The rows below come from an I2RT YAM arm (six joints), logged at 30 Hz.
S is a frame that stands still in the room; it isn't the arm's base.
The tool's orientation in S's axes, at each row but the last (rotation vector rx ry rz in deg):
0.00 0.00 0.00
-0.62 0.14 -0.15
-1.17 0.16 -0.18
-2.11 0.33 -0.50
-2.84 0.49 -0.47
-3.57 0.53 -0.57
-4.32 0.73 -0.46
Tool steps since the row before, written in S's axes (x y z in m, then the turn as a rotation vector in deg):
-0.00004 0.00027 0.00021 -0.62 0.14 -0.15
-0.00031 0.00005 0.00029 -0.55 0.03 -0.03
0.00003 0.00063 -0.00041 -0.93 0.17 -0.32
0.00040 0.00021 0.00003 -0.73 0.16 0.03
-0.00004 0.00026 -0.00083 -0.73 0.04 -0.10
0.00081 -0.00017 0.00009 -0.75 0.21 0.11
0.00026 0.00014 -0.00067 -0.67 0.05 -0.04
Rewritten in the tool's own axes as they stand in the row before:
-0.00004 0.00027 0.00021 -0.62 0.14 -0.15
-0.00031 0.00005 0.00029 -0.55 0.03 -0.03
0.00003 0.00064 -0.00040 -0.93 0.17 -0.32
0.00040 0.00021 0.00004 -0.73 0.15 0.03
-0.00004 0.00030 -0.00082 -0.73 0.04 -0.10
0.00081 -0.00017 0.00009 -0.75 0.20 0.12
0.00027 0.00019 -0.00065 -0.67 0.05 -0.04

